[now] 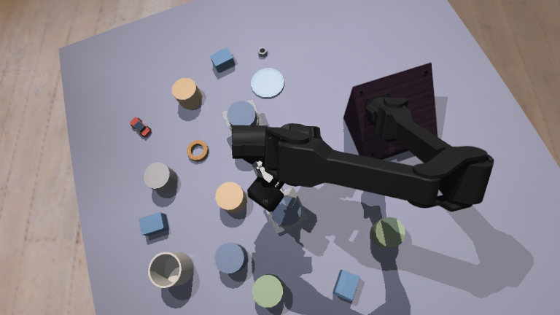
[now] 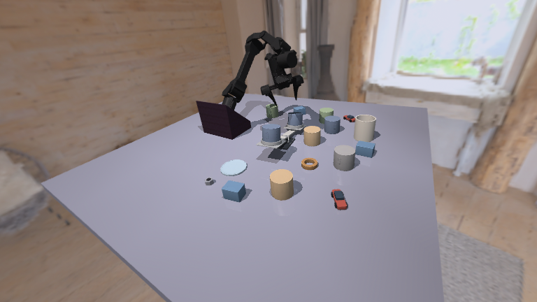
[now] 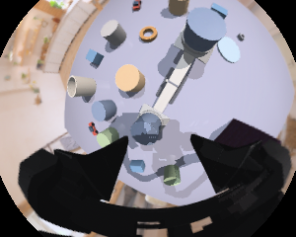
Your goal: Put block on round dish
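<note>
My gripper tip is 120 mm above the block, 50 mm to the right of it and 10 mm short of it. Also, from my gripper tip: beam: 120 mm below, 90 mm to the right, 40 mm ahead; beige cup: 320 mm ahead, 120 mm below, 100 mm to the left; balance: 140 mm below, 90 mm to the right, 40 mm ahead.
</note>
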